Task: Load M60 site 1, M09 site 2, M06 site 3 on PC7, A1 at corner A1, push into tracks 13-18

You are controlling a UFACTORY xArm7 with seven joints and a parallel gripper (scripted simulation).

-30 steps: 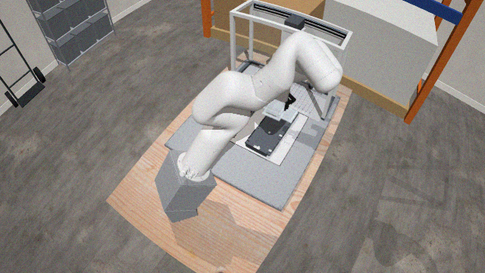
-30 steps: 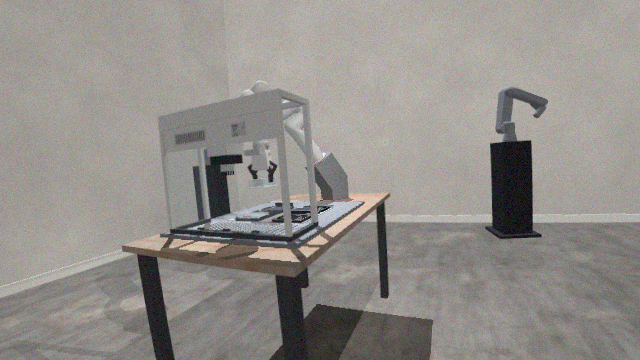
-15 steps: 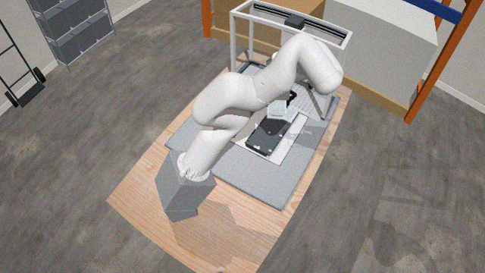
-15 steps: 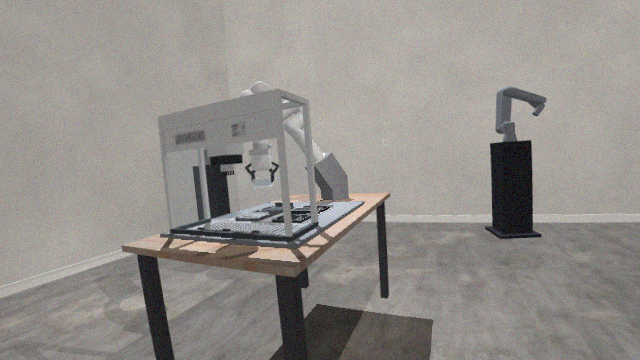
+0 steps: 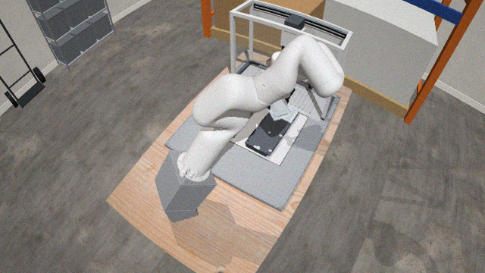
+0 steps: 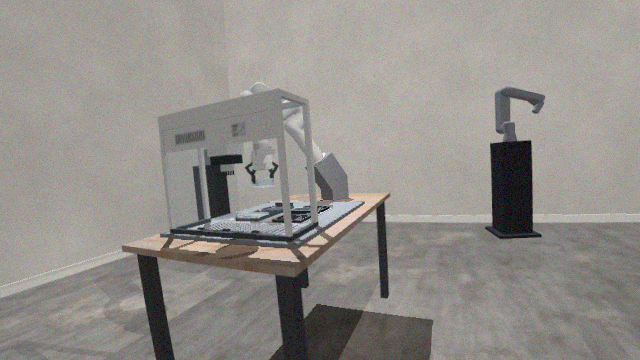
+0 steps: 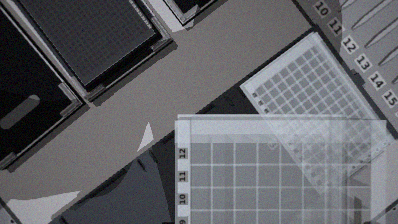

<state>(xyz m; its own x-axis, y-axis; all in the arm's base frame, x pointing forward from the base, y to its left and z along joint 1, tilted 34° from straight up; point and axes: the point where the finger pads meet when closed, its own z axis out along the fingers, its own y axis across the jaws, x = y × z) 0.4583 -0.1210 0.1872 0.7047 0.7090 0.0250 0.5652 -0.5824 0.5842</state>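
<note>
Now: hand 1 cm above the 96-well plate M06. Also, from my hand: dark plate carrier PC7: 15 cm below, 1 cm behind; then clear plate: 15 cm below, 10 cm ahead, 3 cm to the right; then white apron: 17 cm below, 8 cm to the left.
</note>
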